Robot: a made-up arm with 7 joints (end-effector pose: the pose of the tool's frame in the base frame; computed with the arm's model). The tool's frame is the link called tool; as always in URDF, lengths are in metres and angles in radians. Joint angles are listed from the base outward.
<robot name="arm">
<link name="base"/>
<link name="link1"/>
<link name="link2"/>
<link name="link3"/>
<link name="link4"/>
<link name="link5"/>
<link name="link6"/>
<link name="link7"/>
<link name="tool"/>
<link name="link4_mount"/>
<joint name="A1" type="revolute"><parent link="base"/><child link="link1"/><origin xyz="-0.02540 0.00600 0.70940" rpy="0.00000 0.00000 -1.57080"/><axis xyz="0 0 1"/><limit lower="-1.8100" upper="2.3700" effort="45" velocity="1.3"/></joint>
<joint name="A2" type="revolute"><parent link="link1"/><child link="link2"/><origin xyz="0.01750 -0.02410 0.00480" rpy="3.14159 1.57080 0.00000"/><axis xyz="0 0 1"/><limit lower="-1.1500" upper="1.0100" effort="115" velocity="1.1"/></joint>
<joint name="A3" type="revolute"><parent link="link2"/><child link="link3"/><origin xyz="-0.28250 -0.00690 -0.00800" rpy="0.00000 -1.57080 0.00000"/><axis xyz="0 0 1"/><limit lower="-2.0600" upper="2.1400" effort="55" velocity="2.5"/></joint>
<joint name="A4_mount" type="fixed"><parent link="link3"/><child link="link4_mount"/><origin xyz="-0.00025 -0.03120 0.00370" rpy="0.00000 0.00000 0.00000"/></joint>
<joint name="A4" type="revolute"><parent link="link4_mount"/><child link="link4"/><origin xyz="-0.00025 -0.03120 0.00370" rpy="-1.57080 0.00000 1.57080"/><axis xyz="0 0 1"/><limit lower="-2.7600" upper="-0.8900" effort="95" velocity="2.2"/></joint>
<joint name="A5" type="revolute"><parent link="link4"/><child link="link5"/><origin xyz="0.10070 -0.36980 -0.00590" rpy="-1.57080 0.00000 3.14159"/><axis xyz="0 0 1"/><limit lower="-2.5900" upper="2.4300" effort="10" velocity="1.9"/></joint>
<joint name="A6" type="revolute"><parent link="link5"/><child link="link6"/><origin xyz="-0.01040 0.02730 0.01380" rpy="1.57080 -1.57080 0.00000"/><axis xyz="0 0 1"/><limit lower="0.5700" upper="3.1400" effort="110" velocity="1.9"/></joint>
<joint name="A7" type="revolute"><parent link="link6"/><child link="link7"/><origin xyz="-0.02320 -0.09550 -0.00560" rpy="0.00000 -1.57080 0.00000"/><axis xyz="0 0 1"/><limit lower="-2.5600" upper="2.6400" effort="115" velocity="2"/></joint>
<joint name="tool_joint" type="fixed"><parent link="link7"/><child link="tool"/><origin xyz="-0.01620 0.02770 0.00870" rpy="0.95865 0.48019 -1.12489"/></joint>
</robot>
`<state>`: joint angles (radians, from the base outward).
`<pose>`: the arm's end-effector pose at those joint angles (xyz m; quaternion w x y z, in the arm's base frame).
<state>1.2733 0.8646 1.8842 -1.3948 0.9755 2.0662 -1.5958</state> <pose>-0.3872 0.3836 1.1364 0.6750 0.4372 -0.0701 0.5902</pose>
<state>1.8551 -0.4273 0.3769 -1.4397 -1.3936 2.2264 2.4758</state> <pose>-0.3309 0.1735 1.3101 0.9210 -0.1425 0.2172 -0.2901</pose>
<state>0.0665 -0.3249 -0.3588 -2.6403 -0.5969 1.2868 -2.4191</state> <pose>0.2958 -0.1379 0.7220 0.6889 -0.2842 -0.3966 0.5360</pose>
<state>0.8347 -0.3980 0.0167 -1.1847 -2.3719 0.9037 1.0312</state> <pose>0.1661 0.0523 1.3953 0.3630 0.1955 -0.2418 0.8784</pose>
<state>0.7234 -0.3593 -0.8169 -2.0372 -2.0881 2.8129 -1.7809</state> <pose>0.4098 -0.0454 0.9865 0.3486 0.3205 0.7284 -0.4952</pose>
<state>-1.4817 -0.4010 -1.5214 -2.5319 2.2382 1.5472 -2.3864</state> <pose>-0.4814 -0.0747 0.6951 0.6011 0.1227 0.0920 0.7844</pose>
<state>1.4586 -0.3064 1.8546 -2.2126 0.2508 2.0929 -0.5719</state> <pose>-0.4919 -0.1583 0.7752 0.0969 0.1361 -0.8881 0.4282</pose>
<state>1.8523 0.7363 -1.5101 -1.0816 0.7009 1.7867 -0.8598</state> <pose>0.2747 0.5327 1.1196 0.4390 -0.6069 -0.6369 -0.1826</pose>
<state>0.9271 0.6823 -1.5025 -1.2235 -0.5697 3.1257 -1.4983</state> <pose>0.5603 0.0922 1.1160 0.4081 0.5547 0.7190 -0.0936</pose>
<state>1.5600 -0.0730 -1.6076 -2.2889 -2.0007 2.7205 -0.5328</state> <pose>0.4256 0.0074 0.7539 0.0500 0.5800 0.7982 -0.1551</pose>
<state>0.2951 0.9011 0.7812 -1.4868 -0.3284 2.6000 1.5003</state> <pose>0.3866 0.5516 0.7790 0.5093 -0.7022 0.4040 -0.2904</pose>
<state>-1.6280 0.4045 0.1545 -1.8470 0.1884 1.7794 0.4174</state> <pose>0.0629 -0.5676 0.7501 0.1379 -0.3524 0.8623 -0.3365</pose>
